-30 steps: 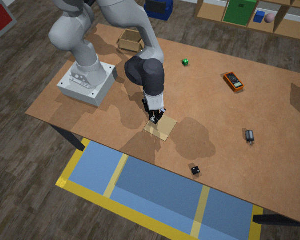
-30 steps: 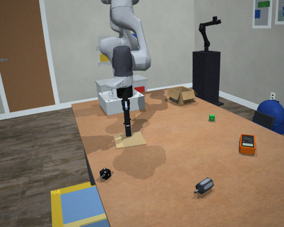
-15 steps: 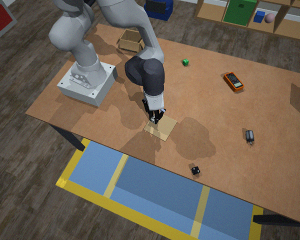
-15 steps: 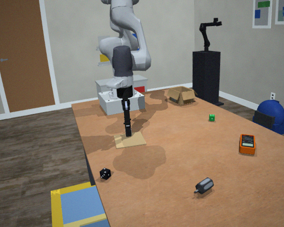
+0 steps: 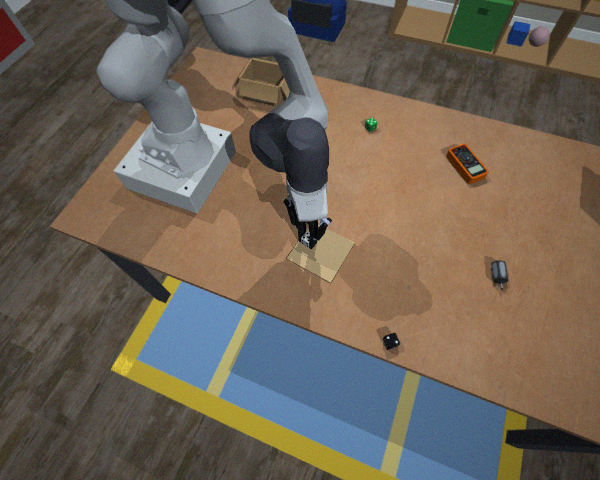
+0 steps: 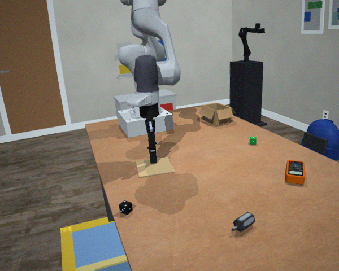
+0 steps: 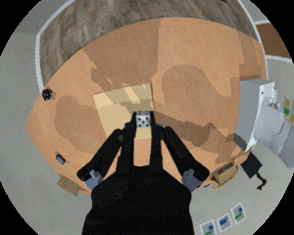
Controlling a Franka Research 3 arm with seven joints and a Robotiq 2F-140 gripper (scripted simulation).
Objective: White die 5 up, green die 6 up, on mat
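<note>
Right now the white die is 20 mm below my hand. The rest, counted from my hand: tan mat: 40 mm below, 40 mm ahead, 10 mm to the right; green die: 480 mm to the left, 60 mm ahead, 20 mm below; black die: 280 mm ahead, 200 mm to the right, 20 mm below.
</note>
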